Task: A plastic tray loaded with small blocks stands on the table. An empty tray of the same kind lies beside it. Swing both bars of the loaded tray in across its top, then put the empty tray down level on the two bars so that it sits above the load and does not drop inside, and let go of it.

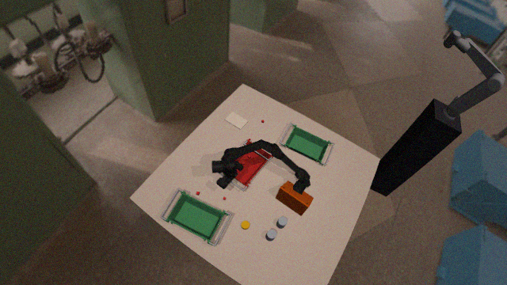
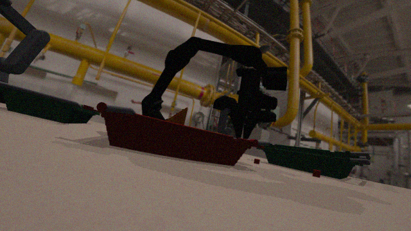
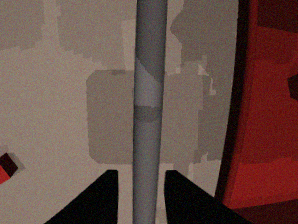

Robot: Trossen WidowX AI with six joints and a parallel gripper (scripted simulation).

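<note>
Now: gripper tip 33 cm past the green tray, 52 cm to the left of it and 2 cm above it. Also, from my gripper tip: yellow disc 21 cm behind, 19 cm to the left, 5 cm below; white card 23 cm ahead, 48 cm to the right, 6 cm below.
</note>
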